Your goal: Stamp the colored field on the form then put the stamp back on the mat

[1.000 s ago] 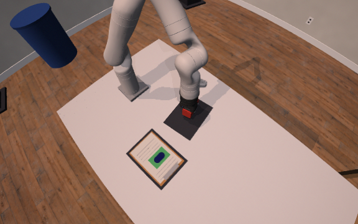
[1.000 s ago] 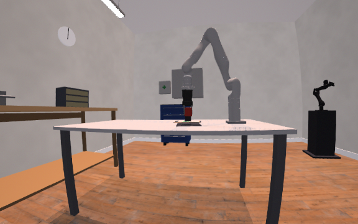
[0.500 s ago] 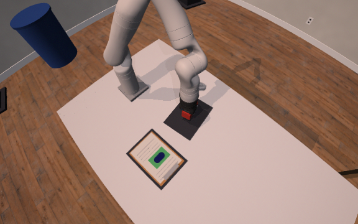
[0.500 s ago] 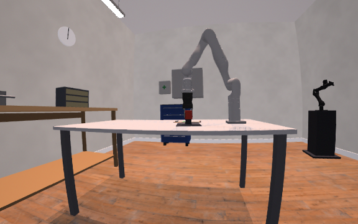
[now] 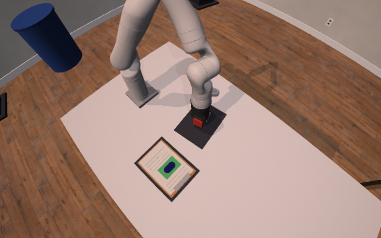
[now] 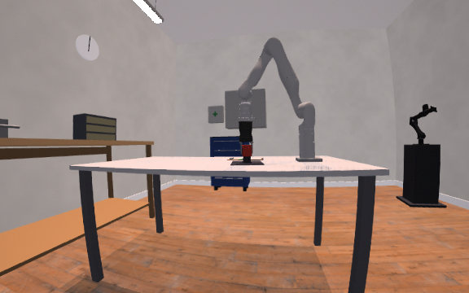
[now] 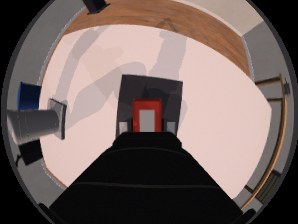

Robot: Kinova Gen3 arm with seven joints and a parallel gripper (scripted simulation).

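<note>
Now: the red stamp 20 mm below my hand. Also, from my hand: dark mat: 70 mm below; then form: 260 mm to the right, 110 mm ahead, 70 mm below.
</note>
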